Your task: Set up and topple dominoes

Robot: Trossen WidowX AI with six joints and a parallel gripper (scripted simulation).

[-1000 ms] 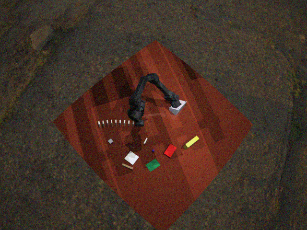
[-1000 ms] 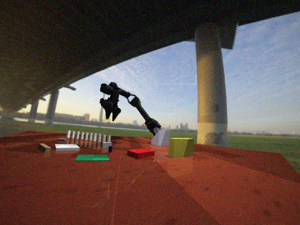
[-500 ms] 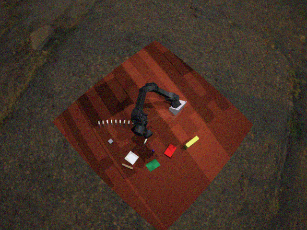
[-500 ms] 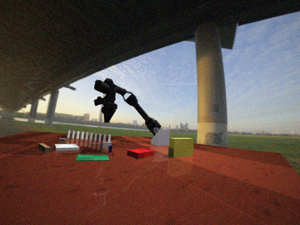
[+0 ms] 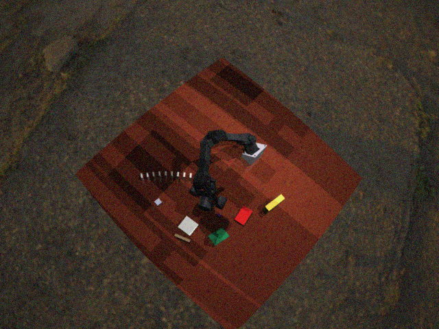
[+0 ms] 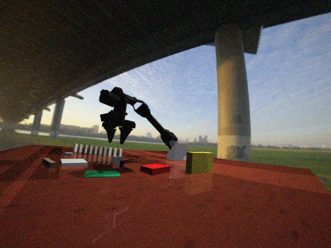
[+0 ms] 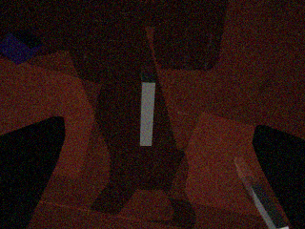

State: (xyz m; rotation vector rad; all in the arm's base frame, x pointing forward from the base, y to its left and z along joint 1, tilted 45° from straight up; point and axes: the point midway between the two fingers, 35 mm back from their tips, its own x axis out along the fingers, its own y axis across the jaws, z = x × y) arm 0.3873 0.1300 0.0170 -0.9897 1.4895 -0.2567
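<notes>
Right now my gripper tip is 9 cm to the right of the purple piece, 7 cm above it and 2 cm past it. The rest, counted from my gripper tip: green tile 18 cm to the left, 8 cm below, 5 cm ahead; white slab 15 cm ahead, 8 cm below, 4 cm to the left; red block 17 cm to the left, 12 cm behind, 7 cm below.
</notes>
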